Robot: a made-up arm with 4 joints. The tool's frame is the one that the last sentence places.
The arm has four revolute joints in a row. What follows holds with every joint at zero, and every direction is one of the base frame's. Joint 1 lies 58 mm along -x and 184 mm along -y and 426 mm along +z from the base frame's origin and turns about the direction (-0.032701, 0.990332, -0.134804). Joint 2 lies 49 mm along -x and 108 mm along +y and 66 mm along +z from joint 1 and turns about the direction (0.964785, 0.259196, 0.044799). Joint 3 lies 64 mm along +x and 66 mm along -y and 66 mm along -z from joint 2 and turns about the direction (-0.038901, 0.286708, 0.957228). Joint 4 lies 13 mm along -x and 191 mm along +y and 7 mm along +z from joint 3 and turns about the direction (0.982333, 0.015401, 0.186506). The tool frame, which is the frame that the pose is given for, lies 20 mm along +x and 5 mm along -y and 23 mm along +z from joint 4; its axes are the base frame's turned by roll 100.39, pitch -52.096 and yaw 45.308 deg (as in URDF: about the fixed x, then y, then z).
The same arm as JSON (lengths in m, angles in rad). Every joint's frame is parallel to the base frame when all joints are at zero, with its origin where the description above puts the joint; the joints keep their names.
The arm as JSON. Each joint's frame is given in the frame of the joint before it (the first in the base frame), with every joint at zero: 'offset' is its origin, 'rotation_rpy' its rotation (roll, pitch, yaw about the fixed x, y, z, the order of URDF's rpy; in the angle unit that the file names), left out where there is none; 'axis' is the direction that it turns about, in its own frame. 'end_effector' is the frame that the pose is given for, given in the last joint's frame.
{
  "length_unit": "m",
  "angle_unit": "rad",
  "chain": [
    {
      "id": "joint 1",
      "offset": [
        -0.058,
        -0.184,
        0.426
      ],
      "axis": [
        -0.032701,
        0.990332,
        -0.134804
      ]
    },
    {
      "id": "joint 2",
      "offset": [
        -0.049,
        0.108,
        0.066
      ],
      "axis": [
        0.964785,
        0.259196,
        0.044799
      ]
    },
    {
      "id": "joint 3",
      "offset": [
        0.064,
        -0.066,
        -0.066
      ],
      "axis": [
        -0.038901,
        0.286708,
        0.957228
      ]
    },
    {
      "id": "joint 4",
      "offset": [
        -0.013,
        0.191,
        0.007
      ],
      "axis": [
        0.982333,
        0.015401,
        0.186506
      ]
    }
  ],
  "end_effector": {
    "offset": [
      0.02,
      -0.005,
      0.023
    ],
    "rotation_rpy": [
      1.7521,
      -0.9092,
      0.7908
    ]
  }
}

